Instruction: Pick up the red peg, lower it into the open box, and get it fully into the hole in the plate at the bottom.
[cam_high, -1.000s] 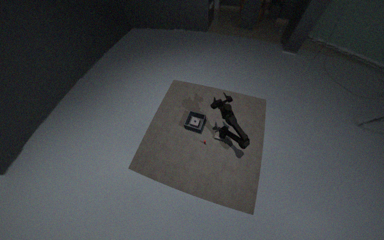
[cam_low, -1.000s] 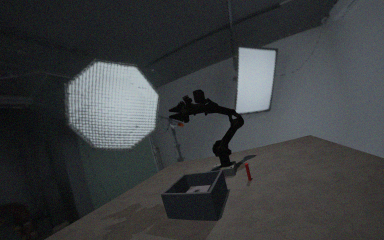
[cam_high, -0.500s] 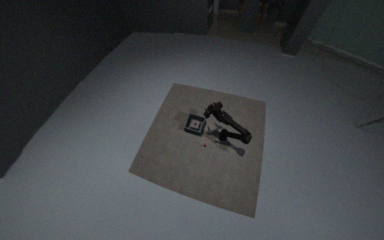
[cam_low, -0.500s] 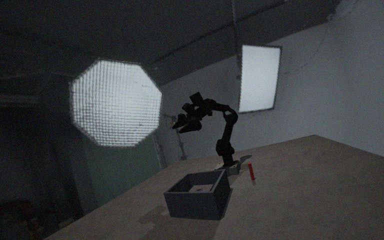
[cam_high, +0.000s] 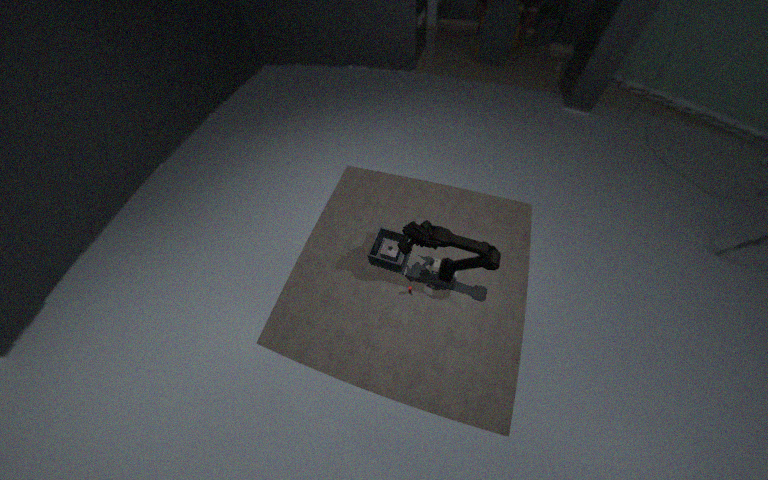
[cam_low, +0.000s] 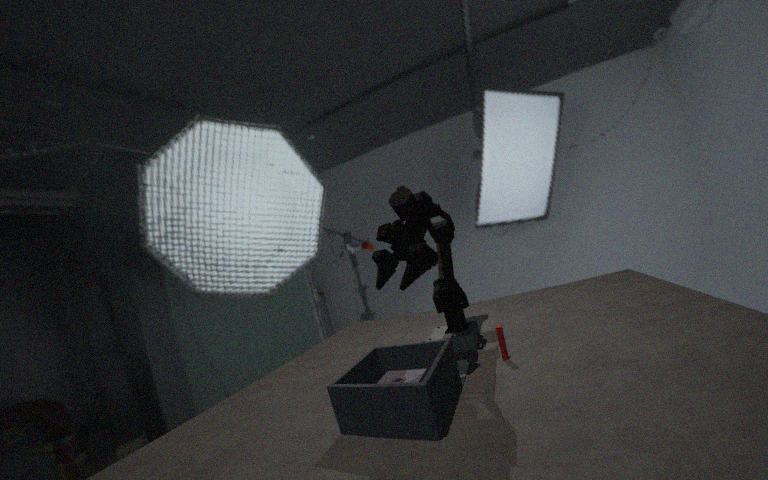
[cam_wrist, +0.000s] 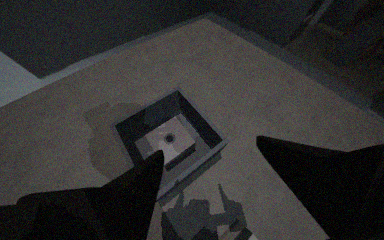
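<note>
The red peg lies 200 mm to the left of my gripper tip, 190 mm below it and 90 mm behind it. From my gripper tip the other things lie so: pale plate: 180 mm below, 90 mm ahead, 30 mm to the left; then box: 200 mm below, 90 mm ahead, 30 mm to the left.
</note>
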